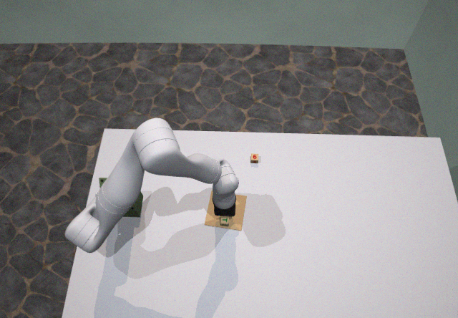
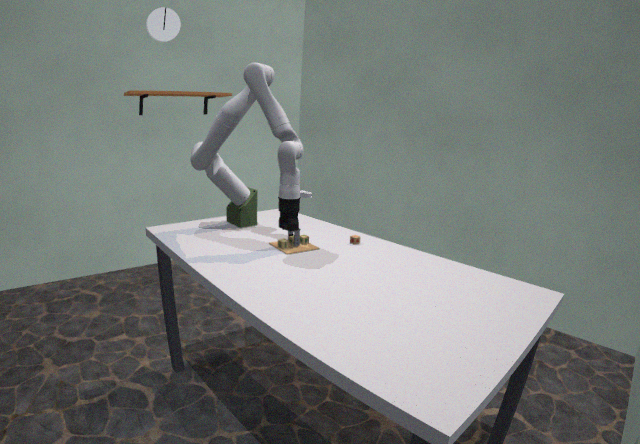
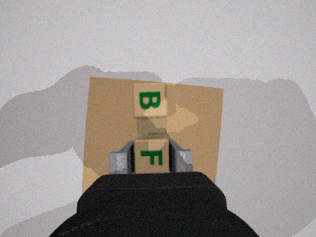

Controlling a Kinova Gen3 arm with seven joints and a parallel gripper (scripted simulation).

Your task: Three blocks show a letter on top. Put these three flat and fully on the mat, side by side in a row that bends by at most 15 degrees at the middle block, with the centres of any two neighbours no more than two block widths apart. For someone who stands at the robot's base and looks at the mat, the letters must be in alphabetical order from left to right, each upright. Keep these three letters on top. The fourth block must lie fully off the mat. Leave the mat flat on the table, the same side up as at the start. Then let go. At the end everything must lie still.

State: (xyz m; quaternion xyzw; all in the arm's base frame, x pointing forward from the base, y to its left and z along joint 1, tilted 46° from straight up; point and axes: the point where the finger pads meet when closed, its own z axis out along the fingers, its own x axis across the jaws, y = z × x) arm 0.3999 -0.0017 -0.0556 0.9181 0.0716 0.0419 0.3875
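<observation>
My gripper is now right at the F block. Also, from my hand: tan mat: 2 cm below; 6 block: 8 cm ahead, 23 cm to the left, 1 cm below; B block: 5 cm to the left, 1 cm below.
</observation>
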